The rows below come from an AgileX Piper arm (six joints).
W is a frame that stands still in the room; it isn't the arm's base.
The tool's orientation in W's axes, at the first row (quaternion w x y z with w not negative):
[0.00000 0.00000 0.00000 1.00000]
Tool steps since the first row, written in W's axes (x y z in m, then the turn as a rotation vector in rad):
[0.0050 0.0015 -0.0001 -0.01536 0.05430 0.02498]
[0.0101 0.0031 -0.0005 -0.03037 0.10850 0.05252]
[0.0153 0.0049 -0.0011 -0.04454 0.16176 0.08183]
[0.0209 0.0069 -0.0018 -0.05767 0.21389 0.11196]
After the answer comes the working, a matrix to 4 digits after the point.
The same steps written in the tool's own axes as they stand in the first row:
[-0.0050 -0.0015 -0.0001 0.01536 -0.05430 0.02498]
[-0.0101 -0.0031 -0.0005 0.03037 -0.10850 0.05252]
[-0.0153 -0.0049 -0.0011 0.04454 -0.16176 0.08183]
[-0.0209 -0.0069 -0.0018 0.05767 -0.21389 0.11196]

The tool's axes in the first row as the columns of a matrix, in W's axes (rounded; the answer above uses it unrounded):
[-1.0000 0.0000 0.0000]
[0.0000 -1.0000 0.0000]
[0.0000 0.0000 1.0000]

